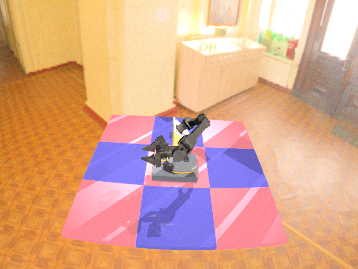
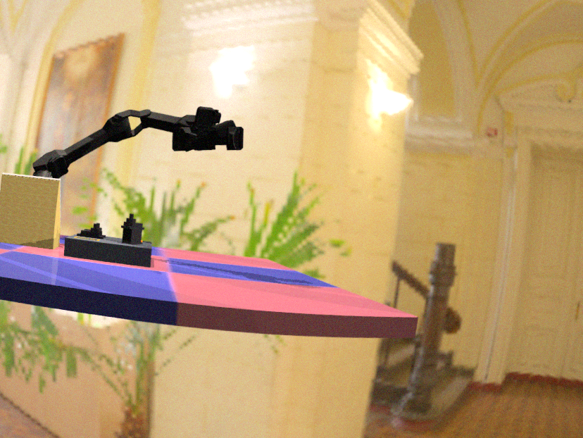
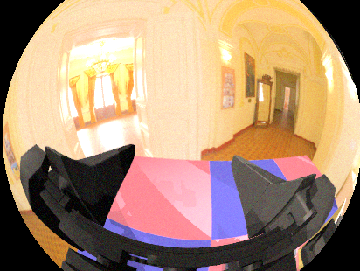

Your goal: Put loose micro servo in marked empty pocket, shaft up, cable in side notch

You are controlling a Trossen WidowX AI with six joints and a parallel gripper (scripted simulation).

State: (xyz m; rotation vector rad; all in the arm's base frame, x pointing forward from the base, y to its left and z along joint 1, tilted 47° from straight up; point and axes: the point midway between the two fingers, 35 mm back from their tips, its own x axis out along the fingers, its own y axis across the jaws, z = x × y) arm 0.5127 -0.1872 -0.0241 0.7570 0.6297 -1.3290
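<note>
My gripper tip is 31 cm above the dark grey deck, 21 cm past it and 18 cm to the right of it.
</note>
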